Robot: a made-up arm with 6 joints. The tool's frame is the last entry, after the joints. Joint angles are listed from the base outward. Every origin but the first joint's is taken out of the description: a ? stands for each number. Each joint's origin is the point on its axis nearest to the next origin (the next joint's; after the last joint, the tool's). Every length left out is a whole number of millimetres.
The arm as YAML. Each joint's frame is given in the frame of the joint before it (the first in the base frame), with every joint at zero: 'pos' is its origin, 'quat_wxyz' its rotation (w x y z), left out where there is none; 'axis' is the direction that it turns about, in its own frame. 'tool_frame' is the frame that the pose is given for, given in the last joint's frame.
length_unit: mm
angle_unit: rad
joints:
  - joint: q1
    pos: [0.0, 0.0, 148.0]
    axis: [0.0, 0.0, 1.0]
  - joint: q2
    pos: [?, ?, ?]
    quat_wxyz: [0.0, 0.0, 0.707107, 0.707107]
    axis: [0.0, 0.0, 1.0]
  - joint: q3
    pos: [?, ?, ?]
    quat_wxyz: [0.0, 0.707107, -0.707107, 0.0]
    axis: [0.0, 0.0, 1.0]
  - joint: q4
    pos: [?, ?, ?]
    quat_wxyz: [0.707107, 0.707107, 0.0, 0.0]
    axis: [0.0, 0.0, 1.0]
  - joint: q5
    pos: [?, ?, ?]
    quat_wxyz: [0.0, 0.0, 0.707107, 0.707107]
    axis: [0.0, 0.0, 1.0]
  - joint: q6
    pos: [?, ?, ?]
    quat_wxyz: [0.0, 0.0, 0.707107, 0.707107]
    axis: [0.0, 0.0, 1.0]
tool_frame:
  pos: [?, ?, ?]
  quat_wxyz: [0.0, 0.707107, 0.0, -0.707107]
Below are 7 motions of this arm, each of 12 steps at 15 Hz.
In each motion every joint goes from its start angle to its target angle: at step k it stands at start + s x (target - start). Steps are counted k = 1, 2, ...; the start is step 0. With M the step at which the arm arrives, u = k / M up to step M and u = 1 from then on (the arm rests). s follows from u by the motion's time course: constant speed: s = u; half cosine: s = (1 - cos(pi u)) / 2; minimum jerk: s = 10 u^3 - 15 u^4 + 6 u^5.
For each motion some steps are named. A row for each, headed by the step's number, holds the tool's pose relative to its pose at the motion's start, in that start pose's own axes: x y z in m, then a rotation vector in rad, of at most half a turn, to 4 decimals.
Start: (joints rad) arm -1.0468 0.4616 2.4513 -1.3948 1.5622 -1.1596
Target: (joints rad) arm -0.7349 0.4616 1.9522 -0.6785 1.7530 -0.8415
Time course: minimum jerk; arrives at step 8
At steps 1, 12:
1: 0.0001 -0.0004 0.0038 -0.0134 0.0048 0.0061
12: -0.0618 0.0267 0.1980 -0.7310 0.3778 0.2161

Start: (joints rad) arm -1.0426 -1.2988 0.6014 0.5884 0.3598 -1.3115
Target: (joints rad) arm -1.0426 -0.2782 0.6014 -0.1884 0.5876 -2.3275
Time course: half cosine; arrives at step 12
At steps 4, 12:
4: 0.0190 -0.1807 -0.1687 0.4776 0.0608 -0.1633
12: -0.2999 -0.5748 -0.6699 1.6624 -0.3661 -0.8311

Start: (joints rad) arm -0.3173 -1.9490 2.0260 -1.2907 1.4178 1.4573
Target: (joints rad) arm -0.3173 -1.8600 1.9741 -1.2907 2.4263 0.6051
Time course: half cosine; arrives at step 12
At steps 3, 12:
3: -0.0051 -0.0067 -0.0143 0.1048 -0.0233 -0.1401
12: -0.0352 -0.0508 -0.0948 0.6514 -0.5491 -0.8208

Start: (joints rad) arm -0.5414 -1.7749 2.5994 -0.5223 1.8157 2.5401
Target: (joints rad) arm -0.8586 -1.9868 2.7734 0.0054 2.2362 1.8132
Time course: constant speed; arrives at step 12
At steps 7, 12:
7: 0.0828 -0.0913 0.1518 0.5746 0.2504 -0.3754
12: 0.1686 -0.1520 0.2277 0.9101 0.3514 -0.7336

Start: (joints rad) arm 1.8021 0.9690 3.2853 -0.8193 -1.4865 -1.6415
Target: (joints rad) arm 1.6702 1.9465 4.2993 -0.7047 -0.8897 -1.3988
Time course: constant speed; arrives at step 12
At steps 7, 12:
7: -0.1359 -0.2472 -0.0686 -0.2226 -0.1060 0.3259
12: -0.2770 -0.3633 -0.1846 -0.4010 -0.1917 0.5517

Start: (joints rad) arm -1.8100 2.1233 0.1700 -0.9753 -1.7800 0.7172
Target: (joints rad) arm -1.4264 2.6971 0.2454 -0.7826 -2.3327 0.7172
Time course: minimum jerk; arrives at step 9
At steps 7, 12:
7: 0.0519 -0.2859 -0.0542 0.6536 0.6008 0.2547
12: 0.0502 -0.3076 -0.0691 0.7144 0.6335 0.2873

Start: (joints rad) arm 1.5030 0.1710 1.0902 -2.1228 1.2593 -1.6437
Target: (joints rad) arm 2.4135 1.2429 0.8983 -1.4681 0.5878 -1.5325
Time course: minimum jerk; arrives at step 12
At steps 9, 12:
9: -0.3282 0.5408 0.7861 -1.2587 -0.5976 -1.0207
12: -0.3907 0.6514 0.8099 -1.3893 -0.6739 -1.2057

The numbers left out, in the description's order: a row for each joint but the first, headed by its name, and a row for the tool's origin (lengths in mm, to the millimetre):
q2: 0.0 0.0 0.0
q3: 0.0 508.0 0.0
q4: 0.0 467.0 0.0
q5: 0.0 136.0 0.0
q6: 0.0 0.0 0.0
tool: 0.0 0.0 0.0

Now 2 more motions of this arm.
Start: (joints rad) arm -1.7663 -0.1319 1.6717 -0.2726 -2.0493 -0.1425
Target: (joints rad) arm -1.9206 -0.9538 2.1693 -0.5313 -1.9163 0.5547
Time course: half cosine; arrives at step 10
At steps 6, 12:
6: -0.4435 0.1848 -0.4439 -0.7887 -0.8810 -0.1614
12: -0.5171 0.2710 -0.7722 -1.2255 -1.3035 -0.4348

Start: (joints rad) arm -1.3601 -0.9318 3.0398 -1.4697 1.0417 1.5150
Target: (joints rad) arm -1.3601 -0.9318 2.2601 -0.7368 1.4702 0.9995
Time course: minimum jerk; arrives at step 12
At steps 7, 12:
7: -0.0224 -0.1306 -0.1899 -0.2908 -0.2613 -0.0392
12: -0.0483 -0.2170 -0.2538 -0.3787 -0.4153 0.1001

